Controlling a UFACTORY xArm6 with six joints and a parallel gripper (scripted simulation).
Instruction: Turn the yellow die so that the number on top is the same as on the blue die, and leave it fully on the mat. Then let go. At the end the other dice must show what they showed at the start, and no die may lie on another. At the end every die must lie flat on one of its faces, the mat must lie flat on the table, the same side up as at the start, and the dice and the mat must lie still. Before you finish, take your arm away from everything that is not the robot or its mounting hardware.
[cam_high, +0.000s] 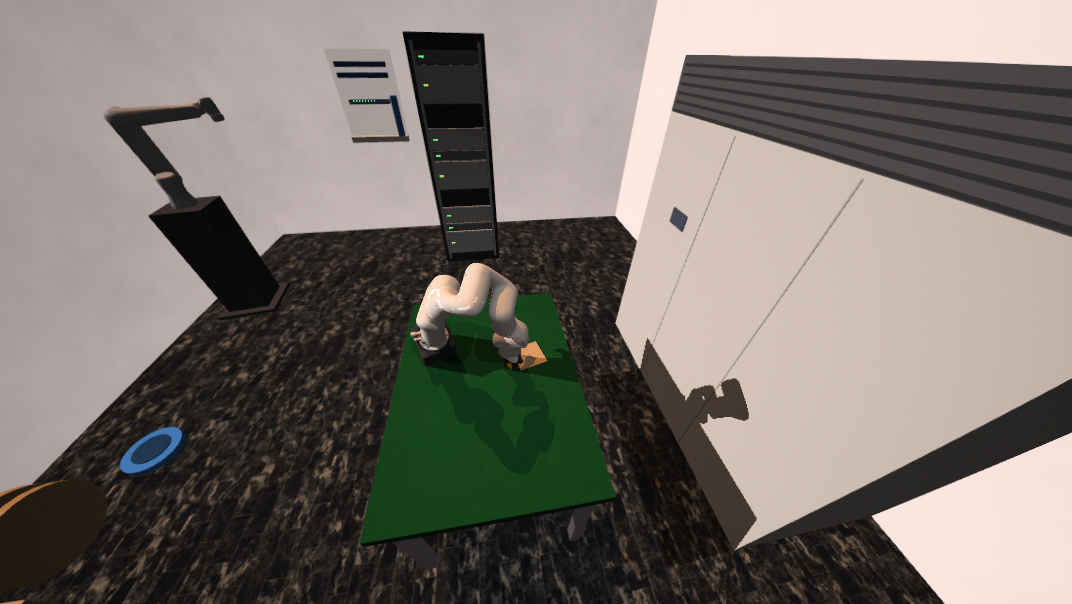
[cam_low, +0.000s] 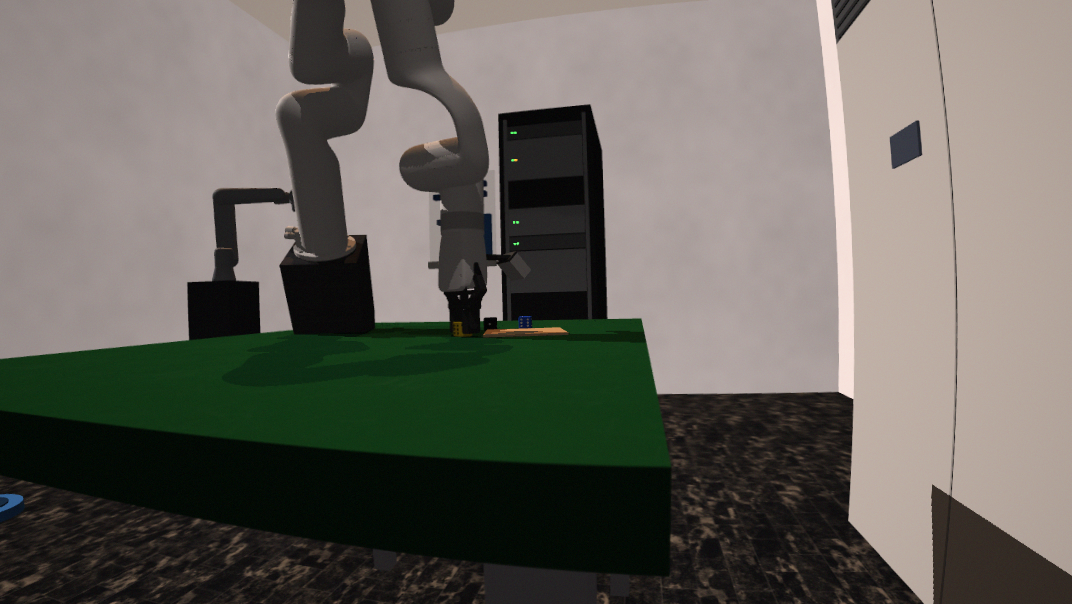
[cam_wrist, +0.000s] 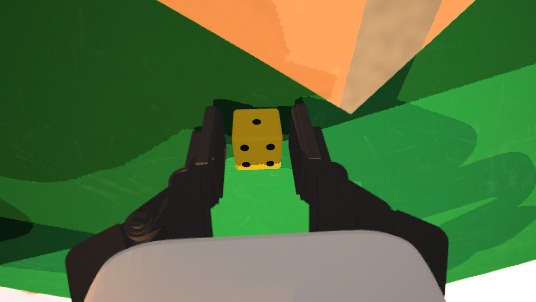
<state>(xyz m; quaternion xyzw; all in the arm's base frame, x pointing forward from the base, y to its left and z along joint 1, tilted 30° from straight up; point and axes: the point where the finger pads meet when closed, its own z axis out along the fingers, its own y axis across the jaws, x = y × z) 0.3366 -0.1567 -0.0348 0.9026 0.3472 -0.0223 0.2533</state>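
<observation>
Now: the yellow die 10 mm below my hand. The rest, counted from my hand: black die: 20 mm ahead, 150 mm to the left, 10 mm below; blue die: 90 mm ahead, 170 mm to the left, 10 mm below; mat: 100 mm ahead, 40 mm to the left, 20 mm below.
</observation>
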